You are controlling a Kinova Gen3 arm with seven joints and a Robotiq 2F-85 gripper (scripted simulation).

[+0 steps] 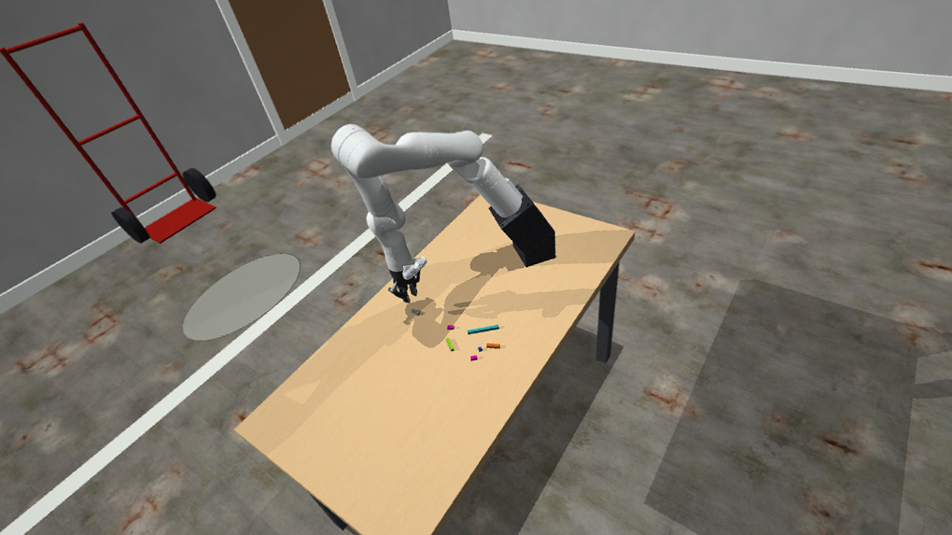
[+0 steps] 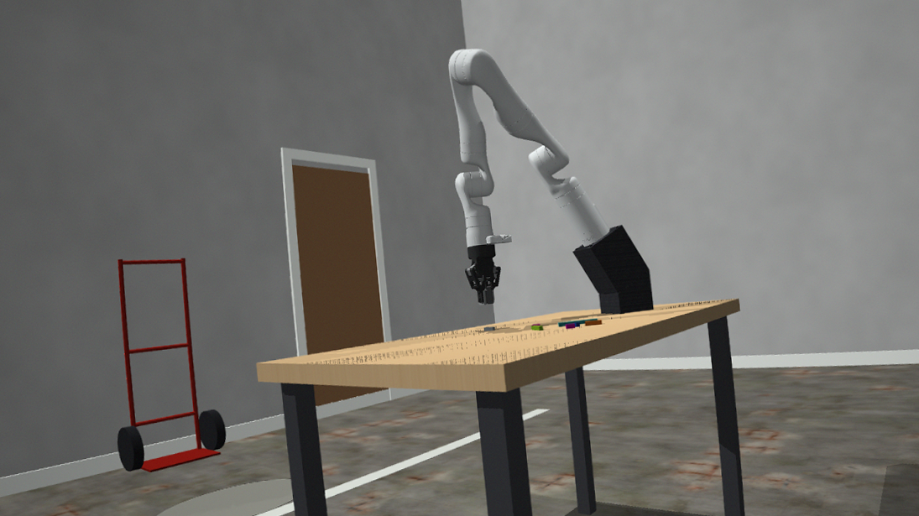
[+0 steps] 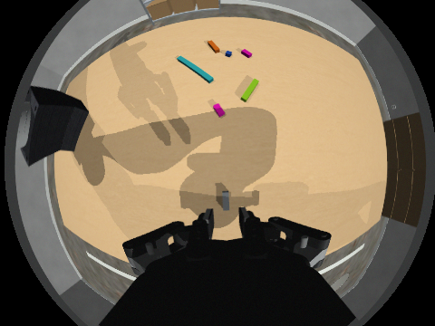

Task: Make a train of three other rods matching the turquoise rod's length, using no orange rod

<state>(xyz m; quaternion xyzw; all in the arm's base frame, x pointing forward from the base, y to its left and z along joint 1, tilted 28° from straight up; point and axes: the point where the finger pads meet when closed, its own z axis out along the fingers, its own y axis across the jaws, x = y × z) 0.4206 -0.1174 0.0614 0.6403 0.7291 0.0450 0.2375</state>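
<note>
Right now the grey rod is 9 cm below my hand. From my hand the other things lie so: turquoise rod: 7 cm behind, 24 cm to the left, 9 cm below; lime rod: 4 cm ahead, 19 cm to the left, 9 cm below; blue rod: 28 cm to the left, 9 cm below.
</note>
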